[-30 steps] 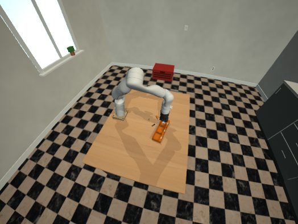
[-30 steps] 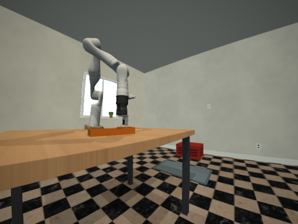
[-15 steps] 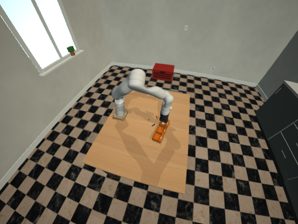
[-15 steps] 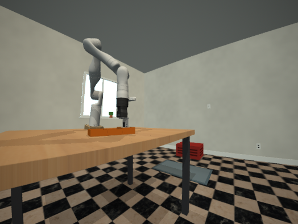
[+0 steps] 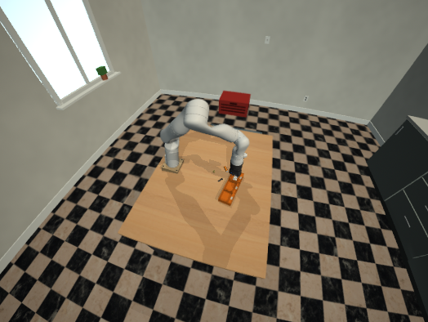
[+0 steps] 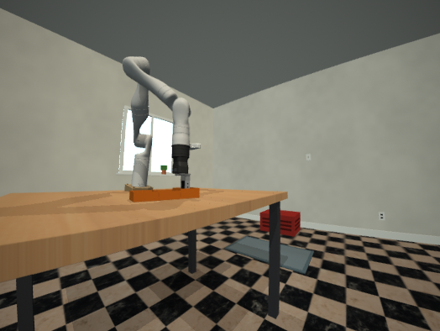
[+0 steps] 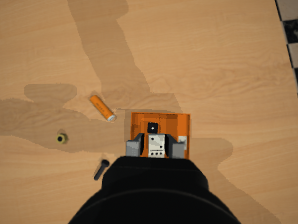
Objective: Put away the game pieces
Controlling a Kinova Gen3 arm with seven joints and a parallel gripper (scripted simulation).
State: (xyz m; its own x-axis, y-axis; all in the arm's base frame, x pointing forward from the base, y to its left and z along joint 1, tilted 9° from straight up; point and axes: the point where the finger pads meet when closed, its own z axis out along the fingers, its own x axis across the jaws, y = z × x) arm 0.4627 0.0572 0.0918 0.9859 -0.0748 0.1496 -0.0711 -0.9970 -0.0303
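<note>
My gripper is now 3 cm above the white domino and 2 cm to the left of it. The rest, counted from my hand: orange battery: 9 cm behind, 5 cm to the left, 5 cm below; orange bin row: 9 cm to the right, 3 cm below; black die: 4 cm below, 2 cm to the left.
</note>
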